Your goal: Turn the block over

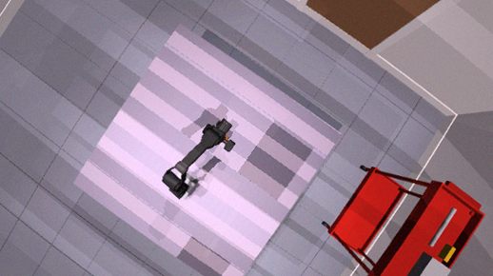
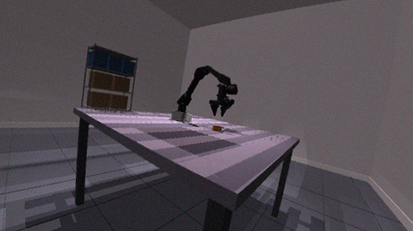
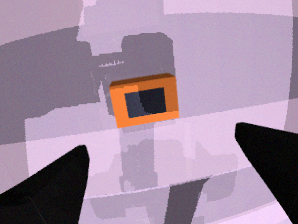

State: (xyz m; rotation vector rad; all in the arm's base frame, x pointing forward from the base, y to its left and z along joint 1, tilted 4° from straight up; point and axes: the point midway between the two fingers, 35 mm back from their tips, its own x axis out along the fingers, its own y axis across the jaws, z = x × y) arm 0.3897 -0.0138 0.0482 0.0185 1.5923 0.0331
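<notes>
The orange block is 8 cm below my gripper tip.
</notes>
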